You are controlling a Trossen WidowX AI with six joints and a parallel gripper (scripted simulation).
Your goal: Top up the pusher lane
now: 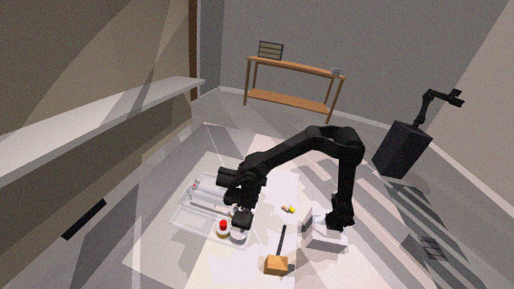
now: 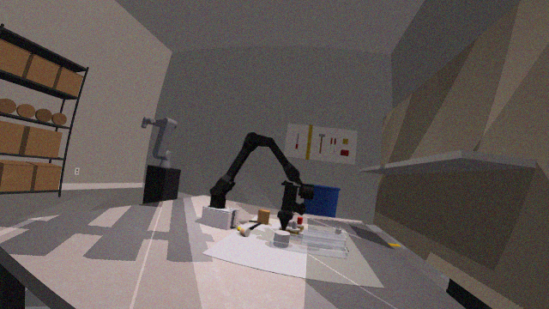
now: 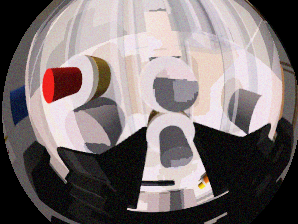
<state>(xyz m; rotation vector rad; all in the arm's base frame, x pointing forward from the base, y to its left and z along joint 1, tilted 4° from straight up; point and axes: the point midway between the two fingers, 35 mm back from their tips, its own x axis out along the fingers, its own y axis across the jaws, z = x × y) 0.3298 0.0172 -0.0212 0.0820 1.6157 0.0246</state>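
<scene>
The clear pusher lane fixture is 15 cm ahead of my gripper tip, 3 cm to the right of it and 1 cm below it.
</scene>
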